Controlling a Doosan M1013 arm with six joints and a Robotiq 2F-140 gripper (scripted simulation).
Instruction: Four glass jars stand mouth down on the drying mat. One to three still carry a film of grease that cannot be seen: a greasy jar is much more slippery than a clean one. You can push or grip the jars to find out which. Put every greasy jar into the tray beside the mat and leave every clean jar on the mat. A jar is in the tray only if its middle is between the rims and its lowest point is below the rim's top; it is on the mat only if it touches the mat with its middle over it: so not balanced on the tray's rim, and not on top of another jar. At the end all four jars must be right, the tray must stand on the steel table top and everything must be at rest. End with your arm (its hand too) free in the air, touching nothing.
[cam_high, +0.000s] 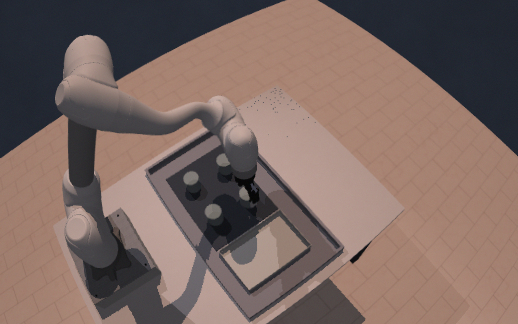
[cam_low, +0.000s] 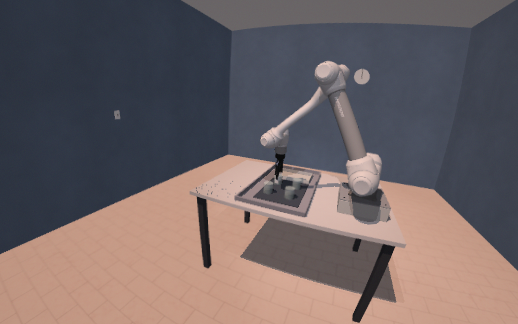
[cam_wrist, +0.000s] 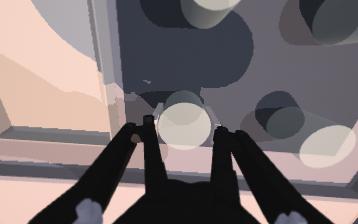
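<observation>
Right now my hand is 230 mm to the left of the tray, 40 mm past it and 40 mm above it. From my hand the other things lie so: dark drying mat 100 mm behind, 90 mm to the left, 50 mm below.
</observation>
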